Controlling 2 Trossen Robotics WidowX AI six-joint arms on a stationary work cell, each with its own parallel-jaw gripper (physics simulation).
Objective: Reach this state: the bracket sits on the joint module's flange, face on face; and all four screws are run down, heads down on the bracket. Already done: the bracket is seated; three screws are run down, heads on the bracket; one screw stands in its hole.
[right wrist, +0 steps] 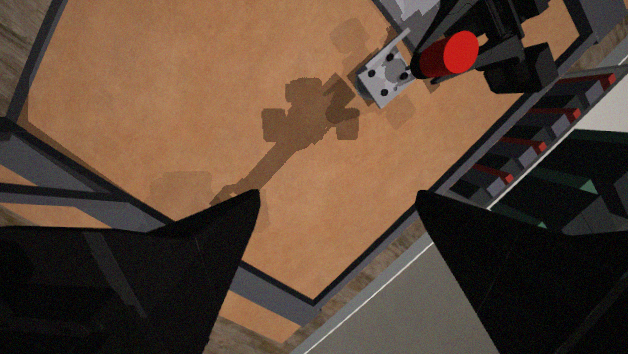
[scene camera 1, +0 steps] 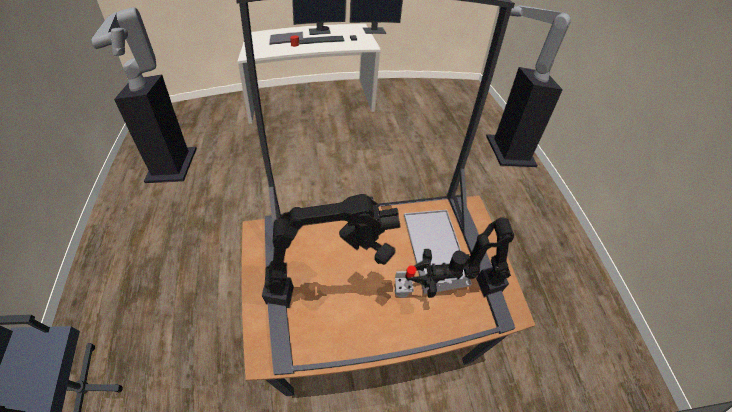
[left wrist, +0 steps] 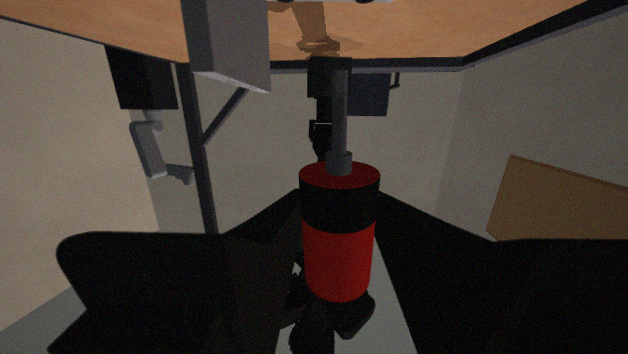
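Where they show: left gripper, fingertip midpoint: (right wrist: pixel 424 68) (scene camera 1: pixel 406 274) (left wrist: pixel 335 197); right gripper, fingertip midpoint: (right wrist: pixel 337 197) (scene camera 1: pixel 368 256); left arm's base, origin of the base link: (scene camera 1: pixel 495 276); right arm's base, origin of the base link: (scene camera 1: pixel 276 286) (left wrist: pixel 327 97).
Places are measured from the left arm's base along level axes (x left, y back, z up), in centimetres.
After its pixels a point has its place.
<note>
The silver bracket (scene camera 1: pixel 404 292) {x -3.8, y -40.4, z -1.4 cm} (right wrist: pixel 378 84) {x -7.5, y -41.2, z -1.2 cm} sits on the joint module, which is mostly hidden beneath it. Dark screw heads show on its plate in the right wrist view, such as one screw (right wrist: pixel 384 92) {x -6.0, y -41.5, z -0.9 cm} and another screw (right wrist: pixel 371 73) {x -9.4, y -40.8, z -0.9 cm}; their heights are too small to tell. My left gripper (scene camera 1: pixel 416 273) {x -6.7, y -40.2, z 8.5 cm} (left wrist: pixel 335 197) {x -6.7, y -40.2, z 8.5 cm} is shut on the screwdriver (scene camera 1: pixel 411 271) {x -5.7, y -39.4, z 12.2 cm} (left wrist: pixel 339 260) {x -6.2, y -37.3, z 9.9 cm} (right wrist: pixel 460 52) {x -6.4, y -39.1, z 12.3 cm}, by its red and black handle, beside the bracket. Its grey shaft points away from the left wrist camera; where its tip is relative to the screws is unclear. My right gripper (scene camera 1: pixel 391 236) (right wrist: pixel 337 197) {x -10.3, y -54.8, z 20.8 cm} is open and empty, high above the table.
A pale tray (scene camera 1: pixel 425 213) {x -44.2, y -16.8, z -7.0 cm} lies at the back right of the table (scene camera 1: pixel 353 337) {x 8.7, y -63.3, z -7.8 cm}. Another grey holder (scene camera 1: pixel 446 287) {x -4.2, y -20.3, z -7.5 cm} lies under the left arm. Dark frame posts (scene camera 1: pixel 262 127) {x -53.3, y -85.3, z 46.9 cm} (scene camera 1: pixel 478 112) {x -49.5, y -1.3, z 48.1 cm} rise at the table's back corners.
</note>
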